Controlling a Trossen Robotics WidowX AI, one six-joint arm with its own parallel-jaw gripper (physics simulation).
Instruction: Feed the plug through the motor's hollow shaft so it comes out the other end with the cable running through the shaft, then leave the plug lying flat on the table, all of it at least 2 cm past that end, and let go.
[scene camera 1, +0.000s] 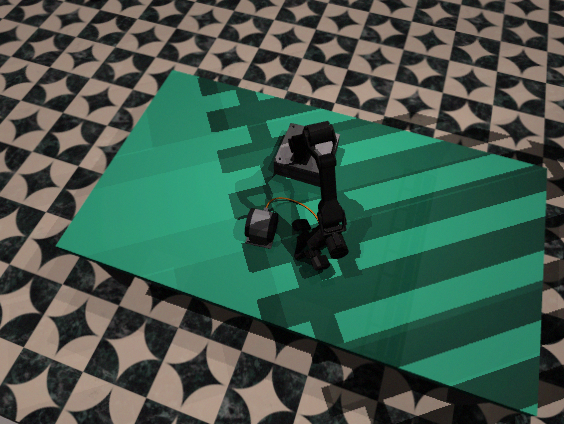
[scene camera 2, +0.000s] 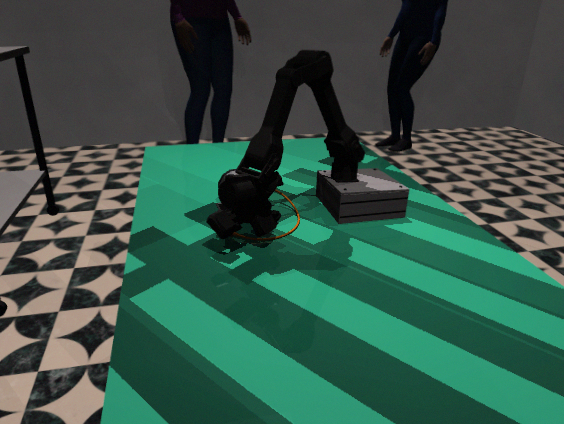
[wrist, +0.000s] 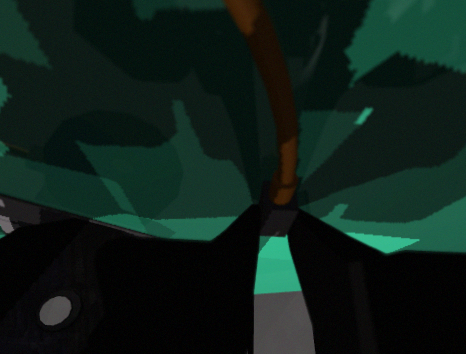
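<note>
The motor, a grey and black cylinder on a small base plate, stands left of the gripper in scene camera 1; the arm hides it in scene camera 2. The orange cable arcs from beside the motor's upper end in scene camera 1 to the gripper. The small dark block-shaped plug is at the cable's end. My gripper is shut on the plug, with a fingertip on each side of it. The plug is outside the motor. The shaft opening cannot be made out.
The arm's grey base box stands on the green table, behind the motor in scene camera 1. A grey side table is at the left in scene camera 2. Two people stand beyond the table.
</note>
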